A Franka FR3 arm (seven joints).
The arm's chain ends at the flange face. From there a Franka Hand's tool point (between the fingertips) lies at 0.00 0.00 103.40 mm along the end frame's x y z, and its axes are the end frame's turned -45 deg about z.
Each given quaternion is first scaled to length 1.
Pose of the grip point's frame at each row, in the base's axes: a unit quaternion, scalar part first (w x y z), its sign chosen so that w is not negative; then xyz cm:
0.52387 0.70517 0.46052 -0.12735 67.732 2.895 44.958
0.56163 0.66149 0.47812 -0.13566 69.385 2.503 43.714
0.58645 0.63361 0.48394 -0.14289 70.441 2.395 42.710
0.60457 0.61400 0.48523 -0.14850 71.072 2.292 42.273
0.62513 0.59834 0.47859 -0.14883 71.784 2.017 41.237
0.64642 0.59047 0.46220 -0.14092 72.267 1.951 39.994
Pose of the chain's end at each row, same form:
0.53273 0.82773 0.15561 0.08282 64.600 11.747 49.287
0.57079 0.79411 0.18858 0.08959 65.688 11.527 47.150
0.59649 0.77057 0.20463 0.09241 66.444 11.509 45.515
0.61538 0.75295 0.21333 0.09416 66.891 11.459 44.598
0.63450 0.73594 0.21319 0.10173 67.438 11.225 43.037
0.65114 0.72240 0.20105 0.11718 67.809 11.191 41.282

